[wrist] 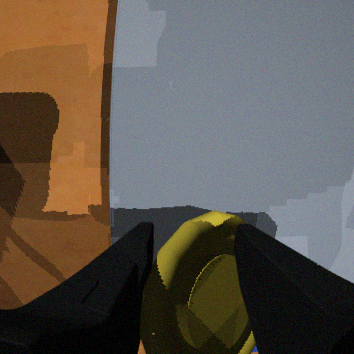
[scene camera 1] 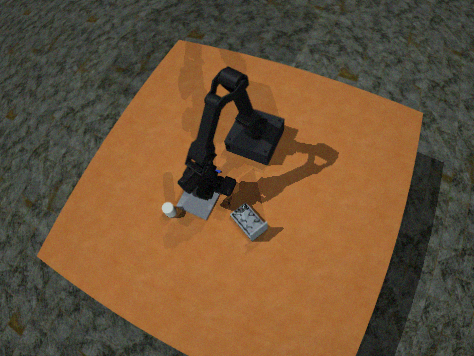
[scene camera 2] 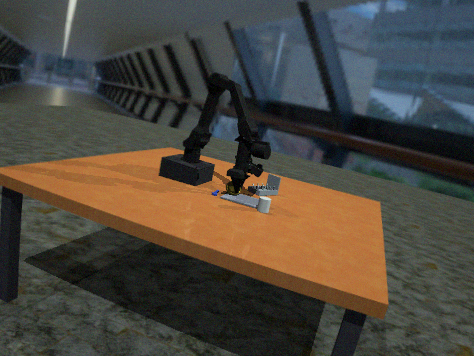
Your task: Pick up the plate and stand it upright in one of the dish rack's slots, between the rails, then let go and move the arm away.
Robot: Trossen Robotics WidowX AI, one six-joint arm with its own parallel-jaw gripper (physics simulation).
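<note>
The yellow plate (wrist: 197, 281) (scene camera 2: 230, 189) is tilted up on its edge at the near end of a flat grey mat (scene camera 1: 198, 209) (scene camera 2: 243, 200) (wrist: 228, 123). My gripper (wrist: 194, 235) (scene camera 1: 204, 192) (scene camera 2: 234, 186) is low over the mat and shut on the plate, one black finger on each side of its rim. In scene camera 1 the arm hides the plate. The grey dish rack (scene camera 1: 258, 231) (scene camera 2: 274, 181) stands empty on the table to the right of the mat, a short way from the gripper.
A white cylinder cup (scene camera 1: 168, 209) (scene camera 2: 264, 205) stands at the mat's left corner. A small blue object (scene camera 1: 218, 171) (scene camera 2: 215, 192) lies by the gripper. The arm's black base (scene camera 1: 255, 135) (scene camera 2: 186, 169) sits behind on the orange table (scene camera 1: 306, 265).
</note>
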